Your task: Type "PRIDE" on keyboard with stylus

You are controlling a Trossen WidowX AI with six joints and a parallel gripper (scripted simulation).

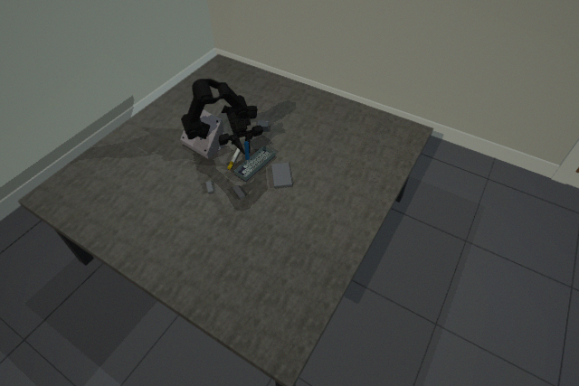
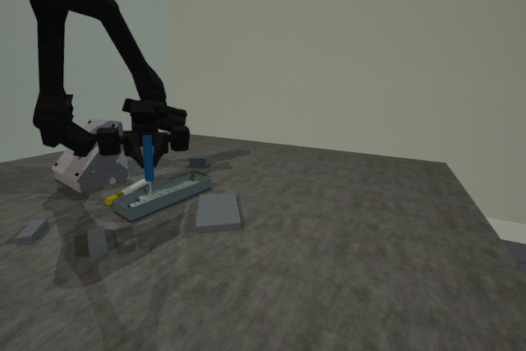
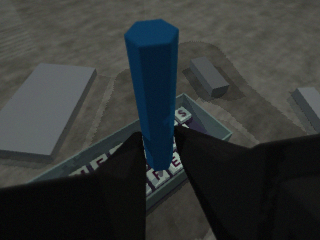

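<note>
Right now the blue stylus is 20 mm below my gripper tip. From my gripper tip the other things lie so: yellow-and-white pen: 70 mm below, 70 mm behind, 20 mm to the right; flat grey slab: 150 mm ahead, 70 mm below, 30 mm to the left.
</note>
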